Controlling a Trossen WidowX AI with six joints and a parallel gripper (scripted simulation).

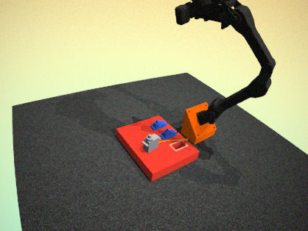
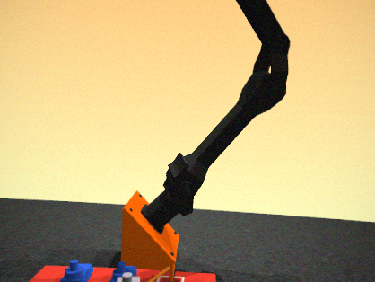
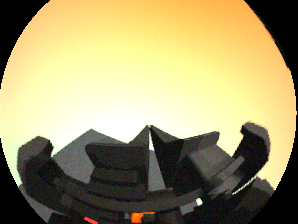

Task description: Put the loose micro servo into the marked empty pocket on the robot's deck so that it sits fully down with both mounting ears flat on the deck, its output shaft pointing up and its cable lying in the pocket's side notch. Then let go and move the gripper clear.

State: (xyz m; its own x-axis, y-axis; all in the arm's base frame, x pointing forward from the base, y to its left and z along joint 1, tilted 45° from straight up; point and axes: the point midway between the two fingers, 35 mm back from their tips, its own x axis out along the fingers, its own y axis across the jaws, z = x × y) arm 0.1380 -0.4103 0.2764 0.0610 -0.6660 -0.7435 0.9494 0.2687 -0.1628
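Right now my gripper tip is 56 cm above the red deck, 16 cm short of it and 10 cm to the right of it.
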